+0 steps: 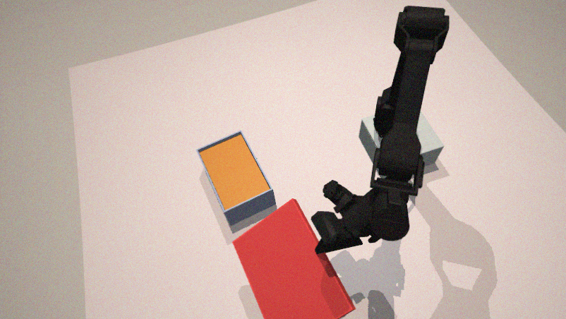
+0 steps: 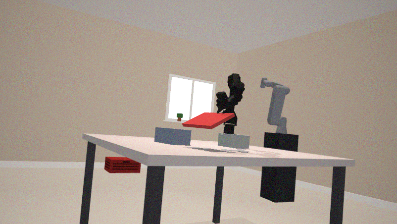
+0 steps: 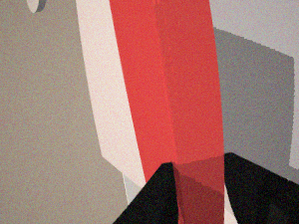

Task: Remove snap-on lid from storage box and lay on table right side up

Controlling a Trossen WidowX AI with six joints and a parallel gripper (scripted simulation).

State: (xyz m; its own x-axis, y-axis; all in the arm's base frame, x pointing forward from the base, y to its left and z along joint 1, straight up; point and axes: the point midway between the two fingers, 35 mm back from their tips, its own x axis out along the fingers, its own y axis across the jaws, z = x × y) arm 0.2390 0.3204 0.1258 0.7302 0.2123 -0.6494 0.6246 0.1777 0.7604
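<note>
The red lid is 7 cm ahead of my gripper tip, 2 cm to the left of it and 3 cm below it. Also, from my gripper tip: blue-grey storage box (16 cm ahead, 29 cm to the right, 15 cm below).
</note>
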